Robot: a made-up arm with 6 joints. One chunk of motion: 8 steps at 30 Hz.
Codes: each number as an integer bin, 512 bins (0 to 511) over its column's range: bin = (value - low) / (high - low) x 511, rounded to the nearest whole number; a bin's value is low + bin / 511 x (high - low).
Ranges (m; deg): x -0.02..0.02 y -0.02..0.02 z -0.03..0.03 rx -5..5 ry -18..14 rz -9..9
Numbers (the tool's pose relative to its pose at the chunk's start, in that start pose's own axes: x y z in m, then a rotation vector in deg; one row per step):
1: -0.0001 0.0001 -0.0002 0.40 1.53 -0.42
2: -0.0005 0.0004 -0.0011 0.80 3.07 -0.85
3: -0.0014 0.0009 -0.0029 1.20 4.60 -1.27
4: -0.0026 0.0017 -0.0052 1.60 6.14 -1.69
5: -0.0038 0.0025 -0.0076 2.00 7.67 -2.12
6: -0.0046 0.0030 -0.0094 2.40 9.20 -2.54
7: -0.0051 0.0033 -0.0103 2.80 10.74 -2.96
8: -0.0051 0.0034 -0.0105 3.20 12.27 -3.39
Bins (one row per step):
1: 254 257 254 276 312 244
2: 249 261 246 296 336 231
3: 238 267 231 317 361 219
4: 222 277 211 337 385 208
5: 207 287 191 358 410 195
6: 197 294 175 378 434 183
7: 190 298 168 399 459 171
8: 190 299 166 419 483 159

